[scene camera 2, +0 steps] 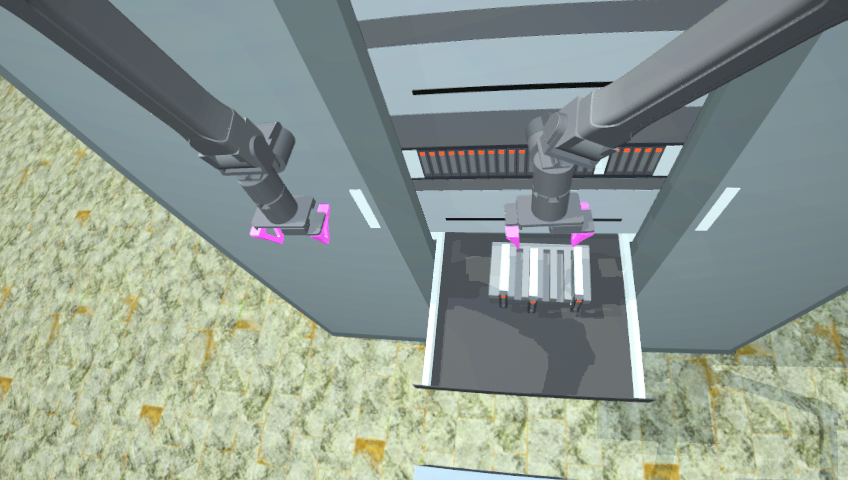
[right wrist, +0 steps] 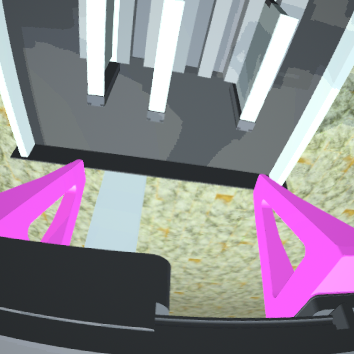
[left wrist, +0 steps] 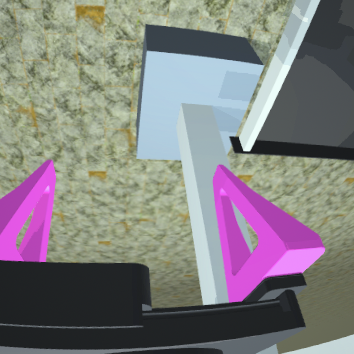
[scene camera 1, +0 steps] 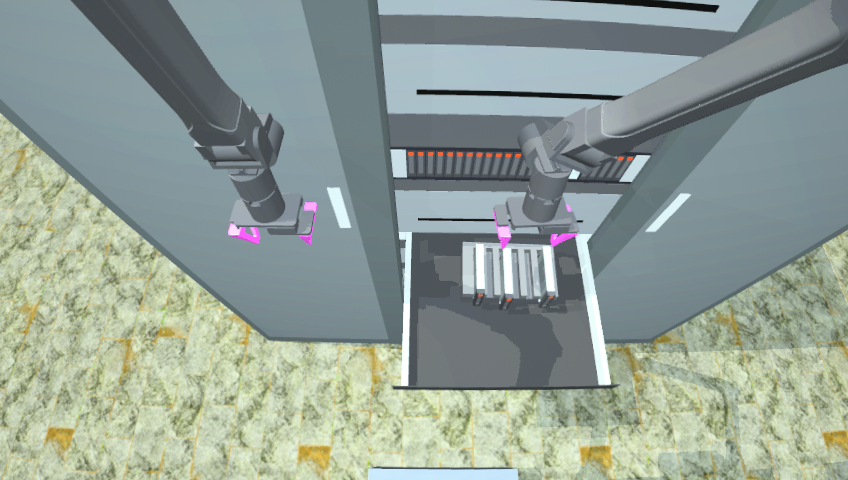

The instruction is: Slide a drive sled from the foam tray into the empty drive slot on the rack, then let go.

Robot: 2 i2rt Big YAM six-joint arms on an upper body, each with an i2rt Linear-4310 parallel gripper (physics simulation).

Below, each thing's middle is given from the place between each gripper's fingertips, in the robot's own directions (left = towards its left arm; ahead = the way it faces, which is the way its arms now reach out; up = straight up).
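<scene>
The foam tray (scene camera 2: pixel 554 260) is 210 mm below my right hand and 30 mm ahead of it.
As for my left hand, the foam tray is 240 mm below my left hand, 50 mm ahead of it and 450 mm to the right of it.
</scene>
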